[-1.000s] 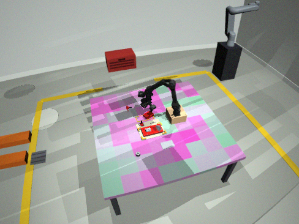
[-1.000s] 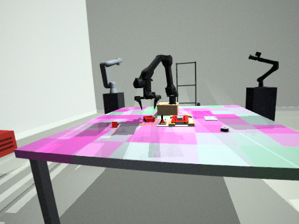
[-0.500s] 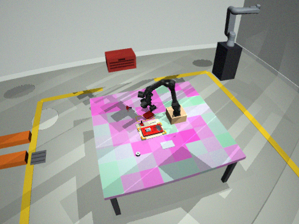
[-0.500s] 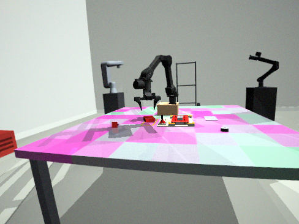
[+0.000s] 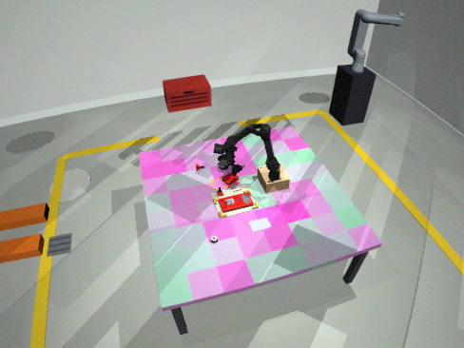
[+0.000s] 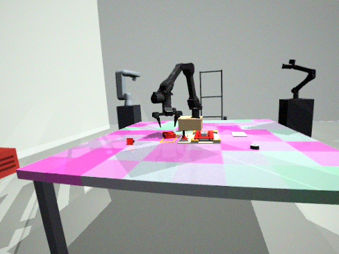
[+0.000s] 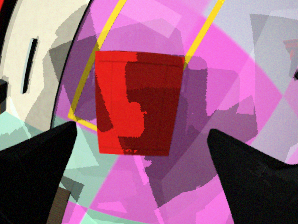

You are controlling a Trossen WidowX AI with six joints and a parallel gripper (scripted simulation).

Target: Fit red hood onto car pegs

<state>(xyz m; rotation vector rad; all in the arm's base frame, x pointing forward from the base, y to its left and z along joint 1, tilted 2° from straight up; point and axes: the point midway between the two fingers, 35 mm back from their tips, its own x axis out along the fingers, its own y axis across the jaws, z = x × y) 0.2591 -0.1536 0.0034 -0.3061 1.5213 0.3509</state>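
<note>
Right now my gripper tip is 50 mm above the red hood. The rest, counted from my gripper tip: white plate 60 mm behind, 440 mm to the left, 60 mm below; then dark ring 230 mm ahead, 470 mm to the left, 50 mm below.
</note>
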